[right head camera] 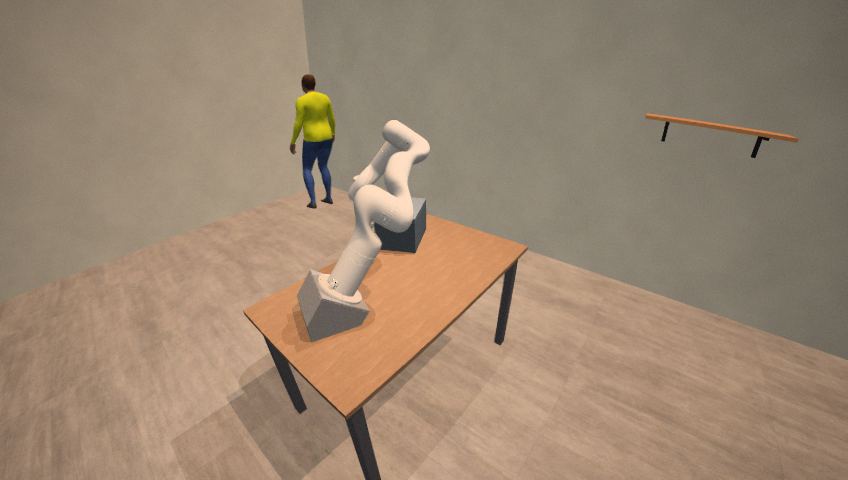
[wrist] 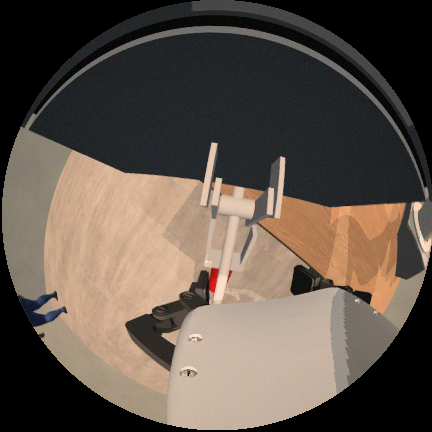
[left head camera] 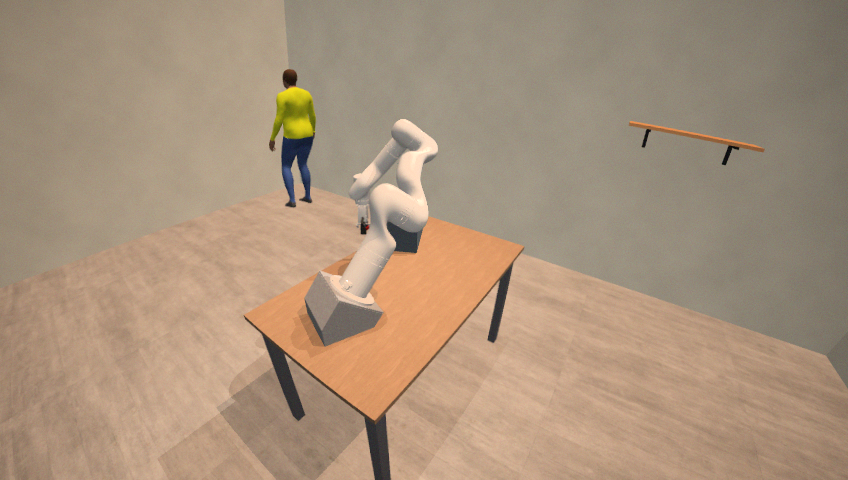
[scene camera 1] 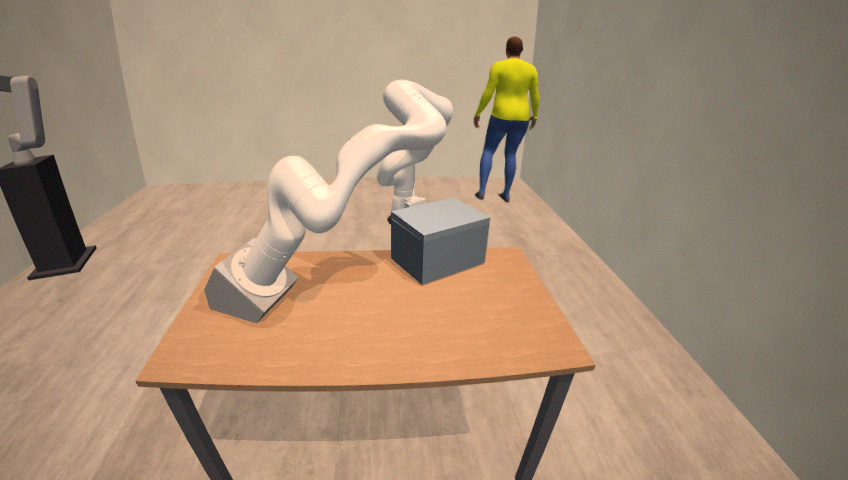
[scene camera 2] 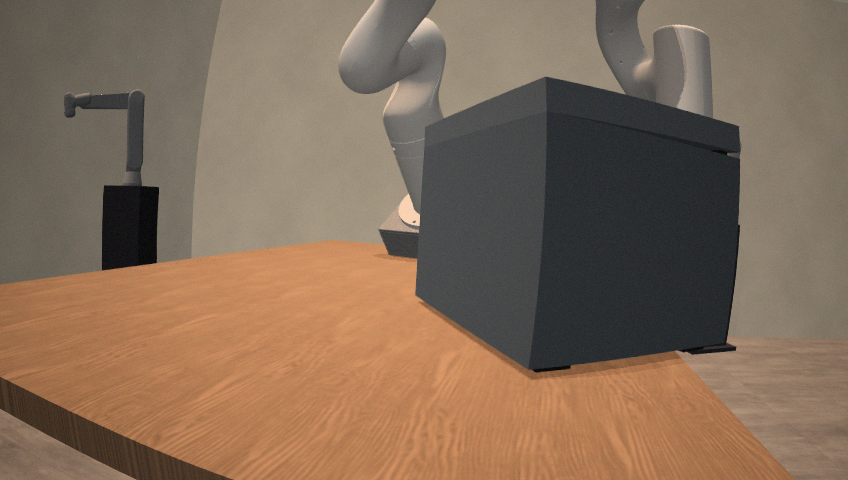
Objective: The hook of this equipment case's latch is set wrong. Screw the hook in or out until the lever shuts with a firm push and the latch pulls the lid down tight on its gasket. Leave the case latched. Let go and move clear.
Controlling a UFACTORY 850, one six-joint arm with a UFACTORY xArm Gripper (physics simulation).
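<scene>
The dark grey equipment case (right head camera: 420, 223) (scene camera 1: 455, 255) (scene camera 2: 630, 237) (wrist: 210, 110) stands at the table's far end. In scene camera 2, a narrow gap shows under the lid (scene camera 2: 642, 115) at the latch end. In the wrist view, the pale latch bracket (wrist: 236, 207) sits low on the case front. The pale hook rod (wrist: 228, 250) hangs out from it, its far end near the left finger, partly hidden by the gripper body. The red lever (wrist: 218, 281) shows beside the rod. My gripper (wrist: 252, 282) (left head camera: 363, 227) is open around the rod's end region, gripping nothing. The lid's catch does not show.
The wooden table (left head camera: 440, 285) (scene camera 1: 357, 333) carries the arm's grey wedge base (left head camera: 342, 318) (scene camera 1: 238, 297). A person in yellow (left head camera: 295, 113) (scene camera 1: 512, 89) stands beyond the table. Another arm stands on a black pedestal (scene camera 1: 44, 214) (scene camera 2: 121, 226). A wooden rail (left head camera: 693, 135) is on the wall.
</scene>
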